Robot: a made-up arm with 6 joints.
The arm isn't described. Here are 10 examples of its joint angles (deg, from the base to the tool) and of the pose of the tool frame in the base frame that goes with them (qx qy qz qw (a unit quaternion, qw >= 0); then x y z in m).
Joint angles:
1: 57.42 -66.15 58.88 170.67 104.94 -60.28
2: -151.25 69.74 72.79 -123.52 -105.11 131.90
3: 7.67 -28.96 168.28 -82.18 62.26 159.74
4: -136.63 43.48 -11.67 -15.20 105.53 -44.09
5: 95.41 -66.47 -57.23 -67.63 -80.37 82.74
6: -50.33 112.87 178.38 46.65 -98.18 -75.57
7: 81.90 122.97 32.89 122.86 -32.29 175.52
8: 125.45 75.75 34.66 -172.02 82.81 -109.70
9: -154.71 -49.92 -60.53 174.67 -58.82 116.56
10: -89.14 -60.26 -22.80 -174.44 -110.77 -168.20
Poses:
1: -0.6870 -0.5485 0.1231 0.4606 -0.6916 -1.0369 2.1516
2: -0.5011 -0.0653 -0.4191 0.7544 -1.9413 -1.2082 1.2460
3: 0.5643 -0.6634 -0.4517 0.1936 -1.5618 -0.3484 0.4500
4: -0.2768 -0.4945 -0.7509 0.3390 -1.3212 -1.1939 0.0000
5: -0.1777 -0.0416 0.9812 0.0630 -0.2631 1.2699 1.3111
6: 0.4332 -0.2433 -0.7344 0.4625 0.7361 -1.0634 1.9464
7: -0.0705 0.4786 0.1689 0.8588 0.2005 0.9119 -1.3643
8: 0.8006 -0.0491 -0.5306 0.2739 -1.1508 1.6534 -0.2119
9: -0.2401 -0.5785 -0.6952 0.3527 -1.3685 -0.6329 1.0619
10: -0.7203 -0.6360 -0.2379 0.1418 0.0253 -0.7443 2.1792
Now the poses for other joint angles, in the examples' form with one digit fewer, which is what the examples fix.
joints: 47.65 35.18 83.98 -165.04 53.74 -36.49
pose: -0.928 -0.290 0.102 0.209 1.093 1.151 2.469
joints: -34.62 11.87 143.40 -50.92 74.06 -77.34
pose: 0.004 0.583 -0.796 0.162 -0.885 0.469 2.257
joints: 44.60 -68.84 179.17 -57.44 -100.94 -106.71
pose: 0.097 -0.463 0.852 0.226 -0.647 -0.456 -0.631
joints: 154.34 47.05 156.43 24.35 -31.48 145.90
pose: -0.176 -0.727 0.008 0.664 0.091 -0.006 2.654
